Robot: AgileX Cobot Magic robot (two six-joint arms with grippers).
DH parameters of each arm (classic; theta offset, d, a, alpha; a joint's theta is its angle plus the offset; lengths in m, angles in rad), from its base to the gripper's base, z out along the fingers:
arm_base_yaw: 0 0.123 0 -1.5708
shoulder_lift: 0.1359 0 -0.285 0
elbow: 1.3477 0 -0.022 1.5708
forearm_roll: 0 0.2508 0 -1.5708
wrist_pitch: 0 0 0.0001 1.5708
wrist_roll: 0 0.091 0 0
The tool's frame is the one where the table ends.
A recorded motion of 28 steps. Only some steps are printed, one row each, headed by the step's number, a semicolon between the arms.
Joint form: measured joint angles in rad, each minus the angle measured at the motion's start. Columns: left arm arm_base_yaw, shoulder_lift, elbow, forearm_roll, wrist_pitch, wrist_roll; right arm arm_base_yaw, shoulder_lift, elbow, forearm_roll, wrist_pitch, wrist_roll.
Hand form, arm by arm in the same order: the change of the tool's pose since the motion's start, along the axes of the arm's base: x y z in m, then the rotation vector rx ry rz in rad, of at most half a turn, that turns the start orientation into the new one. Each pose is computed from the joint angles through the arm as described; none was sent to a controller.
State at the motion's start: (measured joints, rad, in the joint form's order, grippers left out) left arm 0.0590 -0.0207 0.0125 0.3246 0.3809 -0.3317; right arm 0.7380 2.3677 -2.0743 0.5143 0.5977 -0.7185
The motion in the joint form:
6: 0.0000 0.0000 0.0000 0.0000 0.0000 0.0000; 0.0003 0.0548 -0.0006 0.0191 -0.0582 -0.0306
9: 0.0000 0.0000 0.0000 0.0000 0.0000 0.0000; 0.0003 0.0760 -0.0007 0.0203 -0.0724 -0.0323
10: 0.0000 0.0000 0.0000 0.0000 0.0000 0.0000; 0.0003 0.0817 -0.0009 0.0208 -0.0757 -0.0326
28: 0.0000 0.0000 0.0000 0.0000 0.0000 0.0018; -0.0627 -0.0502 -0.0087 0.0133 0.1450 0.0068
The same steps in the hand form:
6: 0.0000 0.0000 0.0000 0.0000 0.0000 0.0000; 0.0064 0.0041 -0.0262 -0.0044 -0.0100 -0.0126
9: 0.0000 0.0000 0.0000 0.0000 0.0000 0.0000; 0.0082 0.0051 -0.0371 -0.0116 -0.0051 -0.0187
10: 0.0000 0.0000 0.0000 0.0000 0.0000 0.0000; 0.0086 0.0053 -0.0401 -0.0135 -0.0033 -0.0203
28: 0.0000 0.0000 0.0000 0.0017 0.0003 -0.0005; 0.0092 -0.0288 0.0227 -0.0217 0.0722 0.0015

